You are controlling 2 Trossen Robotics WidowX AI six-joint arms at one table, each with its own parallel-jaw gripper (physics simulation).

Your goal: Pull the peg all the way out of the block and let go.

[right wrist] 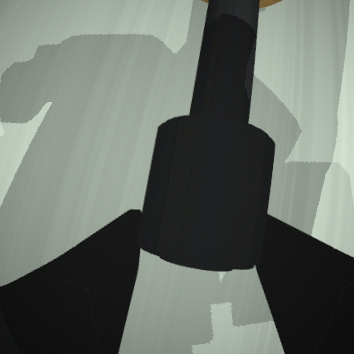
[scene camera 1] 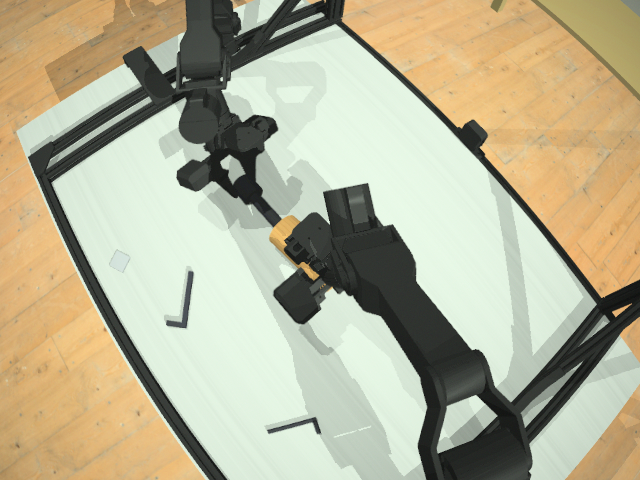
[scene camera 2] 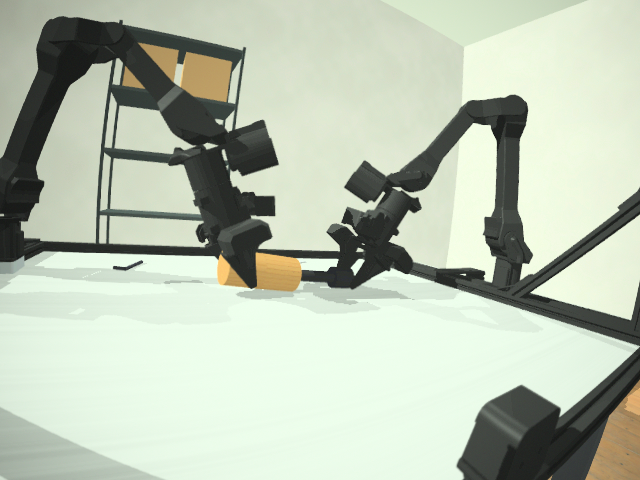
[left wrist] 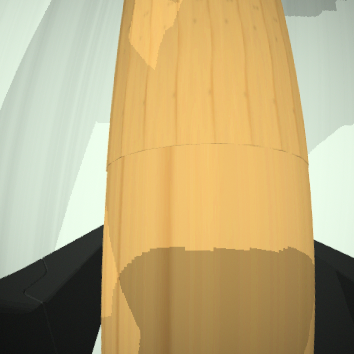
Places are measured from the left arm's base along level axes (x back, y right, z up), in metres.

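Where they show: left gripper, between the fingertips: [scene camera 2: 246, 283] [left wrist: 197, 237]; right gripper, between the fingertips: [right wrist: 196, 222] [scene camera 1: 244, 190] [scene camera 2: 342, 284]; right arm's base, origin of its link: [scene camera 2: 504, 288].
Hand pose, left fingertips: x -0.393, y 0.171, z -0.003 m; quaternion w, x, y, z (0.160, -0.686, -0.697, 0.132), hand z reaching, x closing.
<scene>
Each offset is from my left fingertips to the top centre of the thing. "spot": to the spot under its first point.
The block @(dx -0.021, dy -0.001, dz +0.055 m) [scene camera 1: 282, 233] [scene camera 2: 279, 272] [left wrist: 210, 100] is a light wooden cylinder lying lengthwise close to the table. The black peg @(dx -0.136, dy +0.000, dz +0.025 m) [scene camera 1: 266, 209] [scene camera 2: 313, 275] [right wrist: 209, 190] has a thick round head; its thinner shaft runs into the block's end, and how deep is hidden. My left gripper [scene camera 1: 309, 267] [scene camera 2: 252, 279] [left wrist: 197, 237] is shut on the block, a finger on each side. My right gripper [scene camera 1: 245, 187] [scene camera 2: 346, 277] [right wrist: 196, 222] is shut on the peg's head, with a finger against each side of it in the right wrist view.
A black L-shaped piece @(dx -0.107, dy -0.203, dz -0.008 m) [scene camera 1: 188, 299] lies at the left of scene camera 1, another L-shaped piece @(dx +0.174, dy -0.205, dz -0.010 m) [scene camera 1: 292, 424] near the bottom. A small pale square @(spot: dx -0.232, dy -0.250, dz -0.014 m) [scene camera 1: 119, 260] lies at the far left. Black rails [scene camera 1: 408, 87] edge the table. A shelf rack [scene camera 2: 178, 40] stands behind.
</scene>
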